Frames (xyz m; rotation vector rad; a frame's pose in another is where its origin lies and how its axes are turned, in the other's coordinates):
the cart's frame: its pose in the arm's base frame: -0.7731 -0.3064 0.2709 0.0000 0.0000 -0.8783
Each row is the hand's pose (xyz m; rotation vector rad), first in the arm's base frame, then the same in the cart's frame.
Working: the arm's base frame: its pose in the cart's frame: 0.2578 0.7906 -0.2709 0.0000 0.0000 0.8783

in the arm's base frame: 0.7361 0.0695 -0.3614 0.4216 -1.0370 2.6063
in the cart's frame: 0.6743 1.4016 -0.6323 -0.7809 0.7209 -2.4157
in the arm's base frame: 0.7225 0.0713 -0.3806 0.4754 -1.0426 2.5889
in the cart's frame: 0.6642 1.3922 -0.6515 -0.8325 0.7067 -2.4126
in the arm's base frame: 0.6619 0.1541 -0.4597 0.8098 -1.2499 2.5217
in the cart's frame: 0.5618 1.3985 -0.7306 -1.1582 0.7209 -2.2126
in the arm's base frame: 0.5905 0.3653 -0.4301 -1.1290 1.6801 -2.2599
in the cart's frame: 0.3536 1.4784 -0.7010 -1.4696 0.8809 -1.6726
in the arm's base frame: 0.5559 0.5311 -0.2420 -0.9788 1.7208 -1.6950
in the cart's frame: 0.2039 1.5576 -0.5129 -1.4437 1.0187 -1.0980
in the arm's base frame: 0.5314 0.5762 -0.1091 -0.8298 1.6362 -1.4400
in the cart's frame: 0.1536 1.5675 -0.3800 -1.3232 1.0318 -0.8036
